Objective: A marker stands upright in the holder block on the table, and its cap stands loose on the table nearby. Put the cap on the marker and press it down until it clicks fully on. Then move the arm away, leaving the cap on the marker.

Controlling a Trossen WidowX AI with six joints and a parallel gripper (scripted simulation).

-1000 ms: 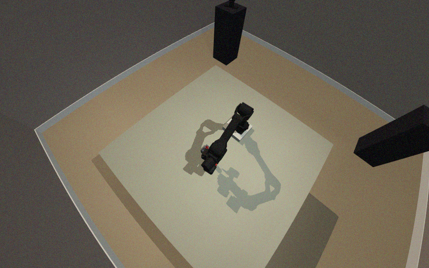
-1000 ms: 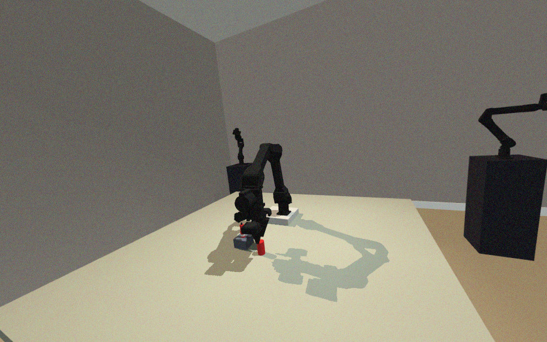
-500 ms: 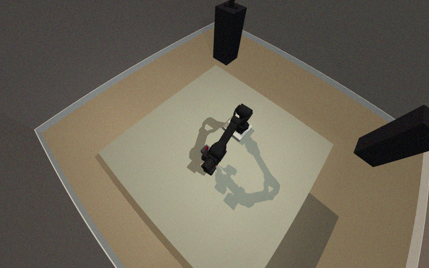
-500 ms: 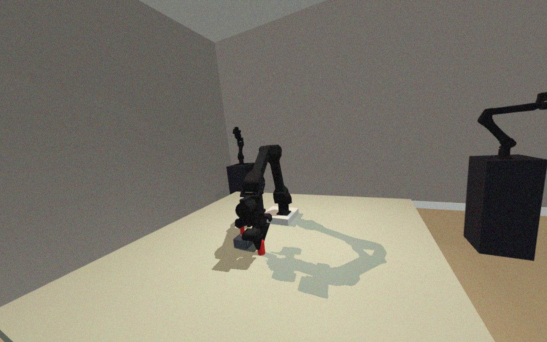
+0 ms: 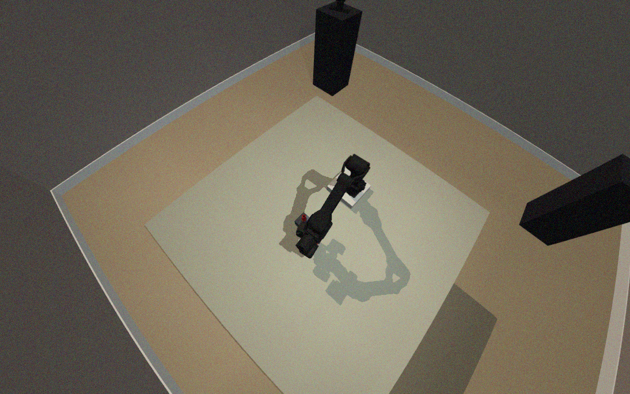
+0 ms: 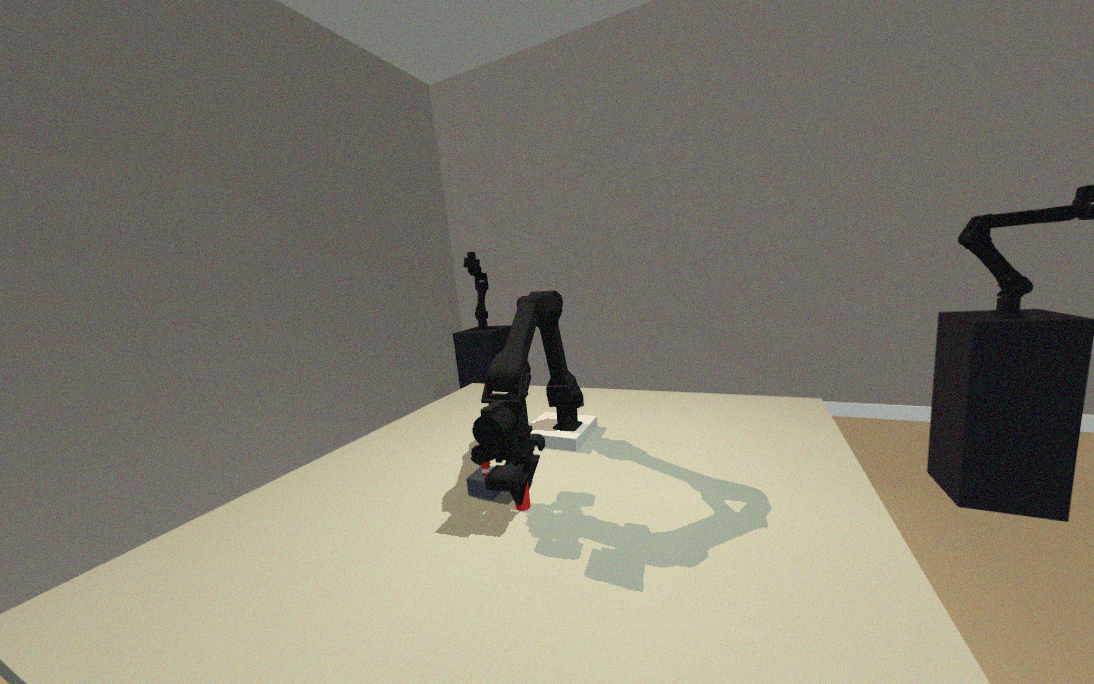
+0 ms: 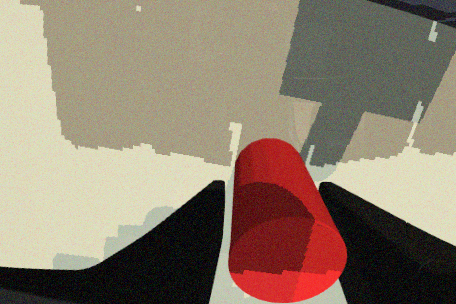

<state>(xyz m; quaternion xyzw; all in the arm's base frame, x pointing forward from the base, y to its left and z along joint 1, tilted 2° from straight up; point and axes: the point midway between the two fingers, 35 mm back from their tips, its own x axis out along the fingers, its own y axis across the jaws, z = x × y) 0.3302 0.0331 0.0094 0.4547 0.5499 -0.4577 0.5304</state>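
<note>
Right now the holder block is 11 cm to the right of my gripper tip and 3 cm behind it. From my gripper tip the other things lie so: red cap: 1 cm above.
</note>
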